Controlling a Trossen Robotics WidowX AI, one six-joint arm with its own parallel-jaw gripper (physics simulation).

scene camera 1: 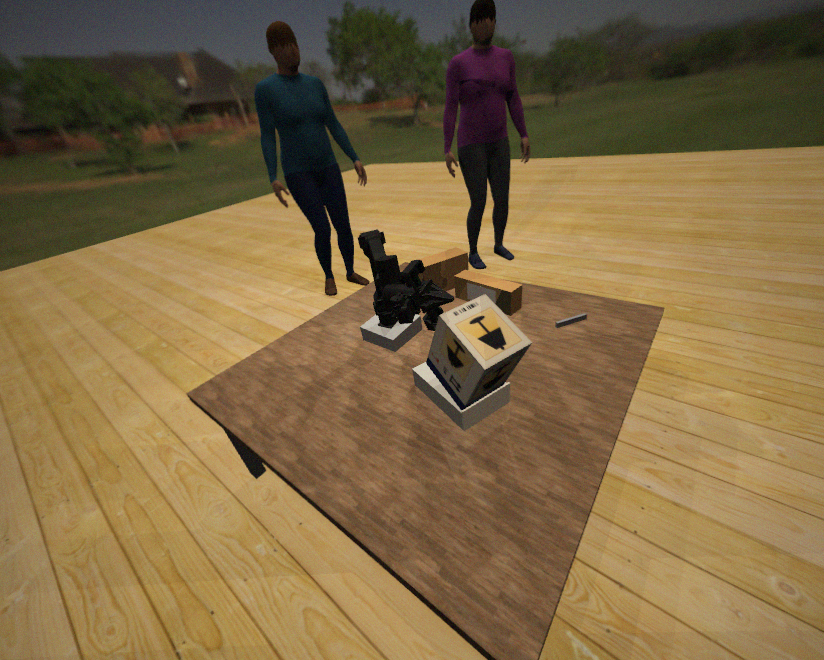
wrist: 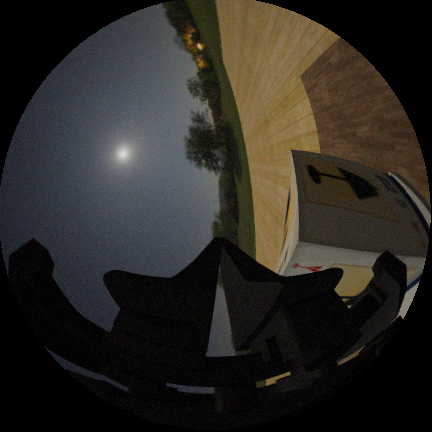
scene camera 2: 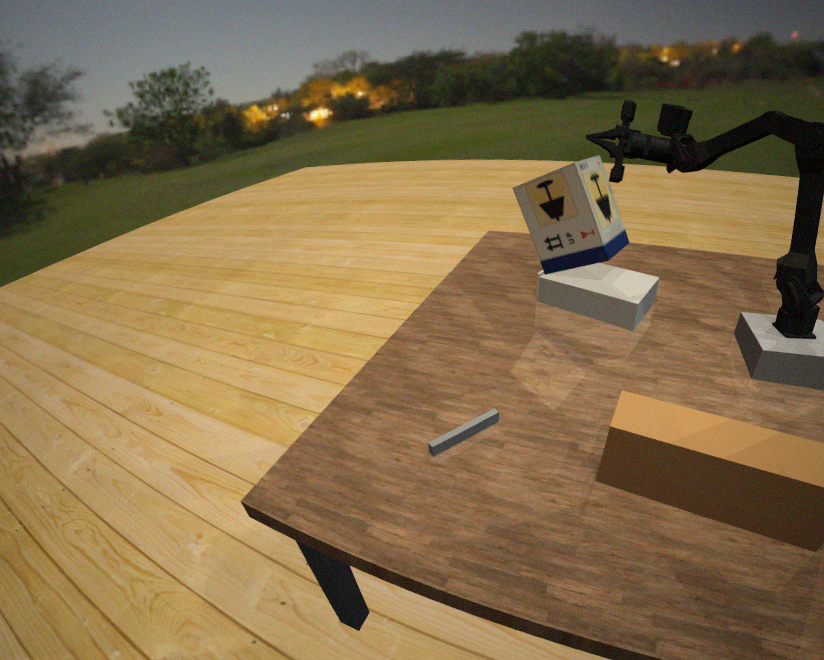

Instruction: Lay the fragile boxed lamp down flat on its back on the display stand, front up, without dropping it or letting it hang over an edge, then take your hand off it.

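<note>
The boxed lamp is a white cube with yellow lamp pictures and a blue band at its base. It stands tilted on the white display stand, leaning away from the arm, with one bottom edge on the stand and the other lifted. My black gripper is shut with nothing between its fingers. Its fingertips are right at the upper back corner of the box; I cannot tell if they touch it.
The arm's white base sits on the brown table. Two wooden blocks lie behind it; one block shows in scene camera 2. A small grey bar lies apart. Two people stand beyond the table.
</note>
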